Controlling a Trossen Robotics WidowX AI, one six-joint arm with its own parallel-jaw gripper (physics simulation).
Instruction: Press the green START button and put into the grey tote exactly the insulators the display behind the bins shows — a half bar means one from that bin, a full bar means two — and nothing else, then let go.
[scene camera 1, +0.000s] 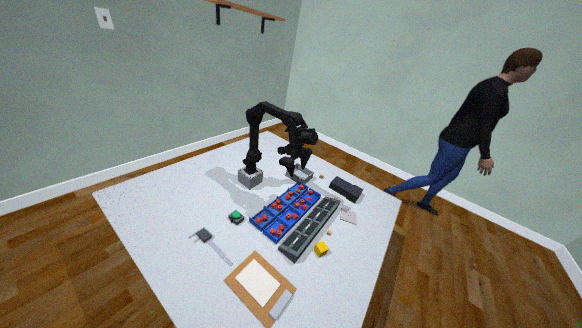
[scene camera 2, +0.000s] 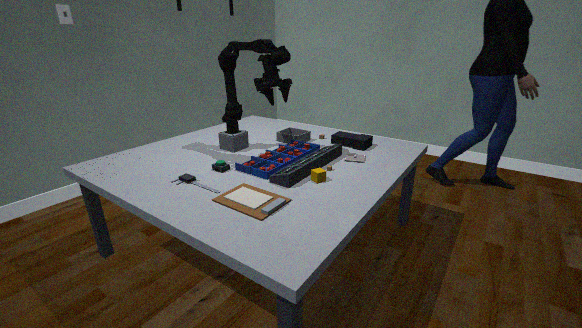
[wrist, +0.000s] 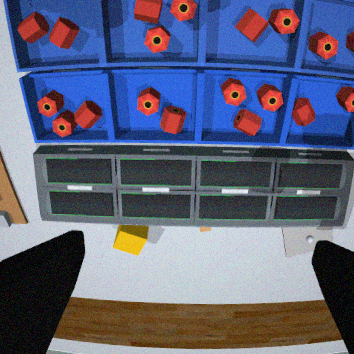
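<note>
My gripper is open and empty, high above the table. Blue bins stand in two rows, with red insulators such as this one in every compartment visible in the wrist view. The dark grey display lies alongside them; its windows look dark with thin green outlines, and no filled bar shows. The green START button sits on a black base. The grey tote stands beyond the bins; its floor is partly hidden.
A yellow cube and a pale plate lie beside the display. A black box stands near the tote. A clipboard and caliper lie on the table. A person is beyond.
</note>
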